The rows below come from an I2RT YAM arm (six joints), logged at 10 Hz.
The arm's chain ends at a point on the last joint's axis. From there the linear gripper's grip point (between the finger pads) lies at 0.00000 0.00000 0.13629 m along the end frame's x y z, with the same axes.
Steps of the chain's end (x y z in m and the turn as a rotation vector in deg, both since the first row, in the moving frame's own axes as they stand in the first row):
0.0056 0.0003 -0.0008 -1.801 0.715 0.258
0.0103 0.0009 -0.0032 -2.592 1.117 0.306
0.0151 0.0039 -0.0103 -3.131 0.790 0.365
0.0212 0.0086 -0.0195 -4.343 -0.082 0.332
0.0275 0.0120 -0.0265 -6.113 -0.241 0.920
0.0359 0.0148 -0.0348 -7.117 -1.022 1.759
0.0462 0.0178 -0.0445 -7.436 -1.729 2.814
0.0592 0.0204 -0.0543 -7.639 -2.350 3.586
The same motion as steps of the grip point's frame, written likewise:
0.0073 0.0046 -0.0009 -1.801 0.715 0.258
0.0129 0.0071 -0.0034 -2.592 1.117 0.306
0.0170 0.0113 -0.0105 -3.131 0.790 0.365
0.0210 0.0189 -0.0199 -4.343 -0.082 0.332
0.0268 0.0265 -0.0273 -6.113 -0.241 0.920
0.0332 0.0316 -0.0359 -7.117 -1.022 1.759
0.0417 0.0353 -0.0457 -7.436 -1.729 2.814
0.0531 0.0383 -0.0556 -7.639 -2.350 3.586

